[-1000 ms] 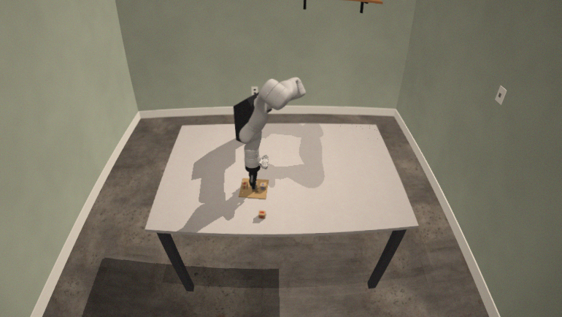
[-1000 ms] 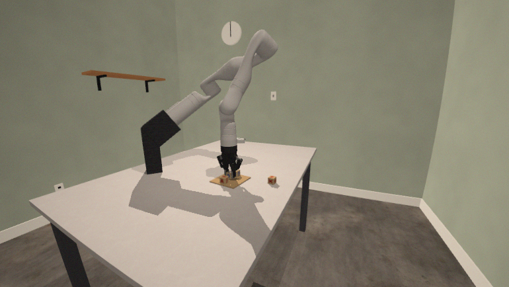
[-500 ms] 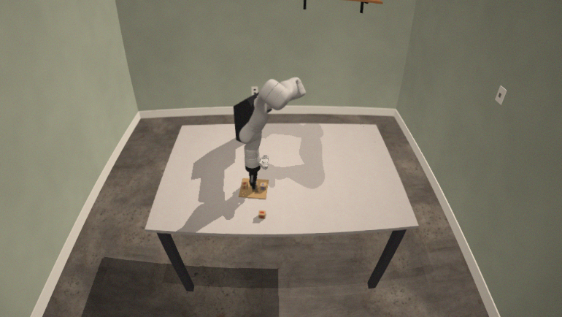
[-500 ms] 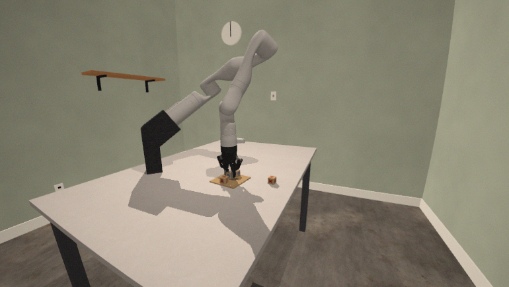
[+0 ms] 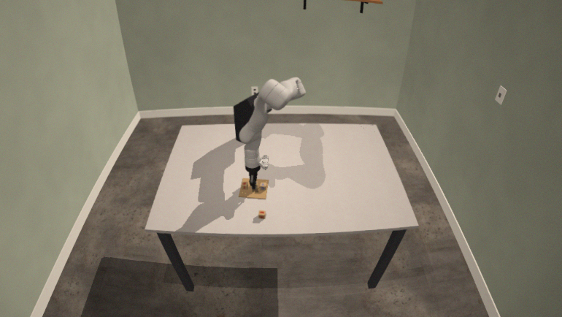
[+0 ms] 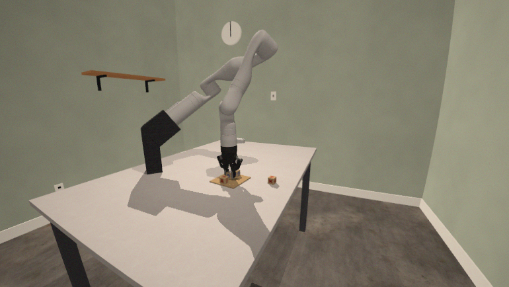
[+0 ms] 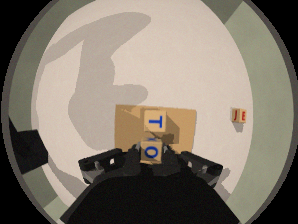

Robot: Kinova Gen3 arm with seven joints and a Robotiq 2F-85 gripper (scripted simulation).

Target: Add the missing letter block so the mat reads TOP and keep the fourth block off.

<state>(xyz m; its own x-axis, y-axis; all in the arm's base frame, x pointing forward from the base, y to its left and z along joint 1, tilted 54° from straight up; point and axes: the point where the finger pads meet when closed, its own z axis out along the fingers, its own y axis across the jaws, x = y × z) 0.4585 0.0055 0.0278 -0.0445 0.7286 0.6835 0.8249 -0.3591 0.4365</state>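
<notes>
Now: hand 3 cm above the tan mat. The rest, counted from my hand: red-lettered block 5 cm to the right, 1 cm below, 1 cm ahead.
</notes>
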